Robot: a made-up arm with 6 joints. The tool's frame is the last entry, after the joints. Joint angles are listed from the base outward. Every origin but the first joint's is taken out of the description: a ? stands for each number. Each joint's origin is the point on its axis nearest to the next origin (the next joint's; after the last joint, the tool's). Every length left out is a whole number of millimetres.
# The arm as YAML. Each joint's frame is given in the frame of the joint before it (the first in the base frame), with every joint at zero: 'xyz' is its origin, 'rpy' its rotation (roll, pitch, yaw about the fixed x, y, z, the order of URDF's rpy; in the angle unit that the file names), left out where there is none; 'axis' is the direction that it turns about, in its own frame. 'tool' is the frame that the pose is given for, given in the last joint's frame.
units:
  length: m
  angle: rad
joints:
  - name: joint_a
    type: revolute
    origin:
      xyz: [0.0, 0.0, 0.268]
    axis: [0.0, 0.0, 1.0]
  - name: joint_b
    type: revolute
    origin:
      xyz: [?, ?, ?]
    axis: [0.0, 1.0, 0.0]
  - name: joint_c
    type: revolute
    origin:
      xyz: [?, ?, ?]
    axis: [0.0, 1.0, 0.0]
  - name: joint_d
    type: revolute
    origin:
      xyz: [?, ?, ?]
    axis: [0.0, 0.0, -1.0]
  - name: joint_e
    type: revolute
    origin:
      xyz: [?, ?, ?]
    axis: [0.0, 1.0, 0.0]
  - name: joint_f
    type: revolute
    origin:
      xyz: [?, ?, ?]
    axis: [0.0, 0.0, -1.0]
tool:
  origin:
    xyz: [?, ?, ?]
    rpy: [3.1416, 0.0, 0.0]
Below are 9 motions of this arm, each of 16 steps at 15 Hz.
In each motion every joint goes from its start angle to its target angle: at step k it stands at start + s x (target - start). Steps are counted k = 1, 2, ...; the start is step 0. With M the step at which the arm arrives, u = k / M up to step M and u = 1 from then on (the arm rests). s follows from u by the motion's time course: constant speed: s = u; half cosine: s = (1 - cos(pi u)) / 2; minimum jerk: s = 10 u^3 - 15 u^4 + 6 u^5.
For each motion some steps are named. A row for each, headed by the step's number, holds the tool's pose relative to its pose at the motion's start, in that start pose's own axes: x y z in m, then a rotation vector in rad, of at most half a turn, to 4 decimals.
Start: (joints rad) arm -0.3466 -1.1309 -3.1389 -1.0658 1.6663 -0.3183
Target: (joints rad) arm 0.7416 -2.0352 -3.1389 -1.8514 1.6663 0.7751
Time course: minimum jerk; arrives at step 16
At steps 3, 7, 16:
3: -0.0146 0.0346 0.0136 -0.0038 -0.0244 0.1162
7: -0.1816 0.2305 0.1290 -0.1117 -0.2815 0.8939
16: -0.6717 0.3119 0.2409 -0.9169 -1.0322 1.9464

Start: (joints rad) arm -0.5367 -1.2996 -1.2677 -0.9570 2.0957 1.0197
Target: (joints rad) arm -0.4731 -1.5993 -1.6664 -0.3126 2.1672 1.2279
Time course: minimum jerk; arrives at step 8
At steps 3, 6, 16:
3: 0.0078 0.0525 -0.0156 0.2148 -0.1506 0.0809
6: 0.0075 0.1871 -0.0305 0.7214 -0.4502 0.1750
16: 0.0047 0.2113 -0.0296 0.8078 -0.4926 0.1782

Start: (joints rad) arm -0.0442 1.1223 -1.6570 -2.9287 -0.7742 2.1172
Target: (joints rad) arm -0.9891 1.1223 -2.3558 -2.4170 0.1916 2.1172
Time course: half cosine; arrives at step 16
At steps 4, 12, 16:
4: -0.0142 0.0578 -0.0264 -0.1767 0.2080 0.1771
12: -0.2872 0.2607 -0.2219 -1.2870 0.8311 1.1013
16: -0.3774 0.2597 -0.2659 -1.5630 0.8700 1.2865

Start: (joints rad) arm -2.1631 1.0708 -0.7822 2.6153 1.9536 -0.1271
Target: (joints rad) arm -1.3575 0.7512 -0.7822 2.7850 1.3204 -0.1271
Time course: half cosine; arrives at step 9
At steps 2, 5, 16:
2: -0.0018 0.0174 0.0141 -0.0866 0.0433 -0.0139
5: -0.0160 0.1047 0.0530 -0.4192 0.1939 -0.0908
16: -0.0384 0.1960 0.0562 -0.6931 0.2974 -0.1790

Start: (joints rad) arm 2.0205 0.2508 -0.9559 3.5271 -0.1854 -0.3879
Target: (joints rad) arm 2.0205 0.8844 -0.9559 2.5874 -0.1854 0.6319
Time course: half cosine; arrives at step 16
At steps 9, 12, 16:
9: 0.1130 -0.0400 0.0749 0.1082 0.3872 0.0633
12: 0.1630 -0.0558 0.0949 0.1577 0.5344 0.0772
16: 0.1916 -0.0641 0.1036 0.1850 0.6138 0.0819

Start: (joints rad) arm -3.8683 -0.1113 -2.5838 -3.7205 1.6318 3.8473
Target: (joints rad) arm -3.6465 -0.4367 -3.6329 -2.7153 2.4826 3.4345
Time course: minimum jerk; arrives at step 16
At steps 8, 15, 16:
8: 0.2790 -0.0036 0.1757 0.1721 1.1962 -0.5584
15: 0.5316 -0.1114 0.1413 0.1817 2.4703 -0.9278
16: 0.5324 -0.1120 0.1408 0.1813 2.4762 -0.9285

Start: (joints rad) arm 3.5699 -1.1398 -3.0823 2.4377 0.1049 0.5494
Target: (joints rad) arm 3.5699 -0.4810 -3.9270 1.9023 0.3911 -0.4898
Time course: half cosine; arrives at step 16
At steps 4, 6, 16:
4: 0.0052 0.0006 -0.0036 -0.0208 -0.0591 -0.2322
6: 0.0101 0.0020 -0.0107 -0.0346 -0.1261 -0.4898
16: 0.0190 0.0157 -0.0732 0.0090 -0.4238 -1.5838

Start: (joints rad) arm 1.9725 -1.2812 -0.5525 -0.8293 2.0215 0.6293
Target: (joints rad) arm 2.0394 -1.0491 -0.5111 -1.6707 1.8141 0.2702
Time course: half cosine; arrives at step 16
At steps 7, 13, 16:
7: 0.0252 -0.0099 -0.0051 -0.2717 0.2223 -0.1092
13: 0.0491 -0.0318 -0.0227 -0.6530 0.4944 -0.2921
16: 0.0518 -0.0367 -0.0265 -0.7194 0.5373 -0.3249

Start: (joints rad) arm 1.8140 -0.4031 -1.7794 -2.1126 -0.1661 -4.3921
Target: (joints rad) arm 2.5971 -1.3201 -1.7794 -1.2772 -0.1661 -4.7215
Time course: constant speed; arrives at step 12
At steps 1, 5, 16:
1: 0.0419 -0.0096 -0.0246 0.0408 0.1012 0.0649
5: 0.1772 0.0020 -0.1612 0.2061 0.4917 0.3637
16: 0.2089 0.1974 -0.4325 0.4701 1.1163 1.0068

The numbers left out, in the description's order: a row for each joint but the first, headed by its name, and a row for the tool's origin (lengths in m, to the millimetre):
joint_b: 0.0 0.0 0.0
joint_c: 0.041 0.0 0.216
joint_d: 0.073 0.0 -0.32
joint_e: 0.0 0.0 0.0
joint_f: 0.053 0.0 -0.068
tool: 0.0 0.0 0.0

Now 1 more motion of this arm.
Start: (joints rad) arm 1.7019 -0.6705 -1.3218 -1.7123 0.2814 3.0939
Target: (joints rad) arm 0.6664 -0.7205 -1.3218 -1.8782 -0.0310 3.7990
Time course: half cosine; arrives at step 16
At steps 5, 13, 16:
5: 0.0464 0.0079 0.0099 0.0147 0.1388 0.0230
13: 0.1854 0.0087 -0.0163 0.0908 0.5610 0.0729
16: 0.1998 0.0065 -0.0247 0.1033 0.6128 0.0780

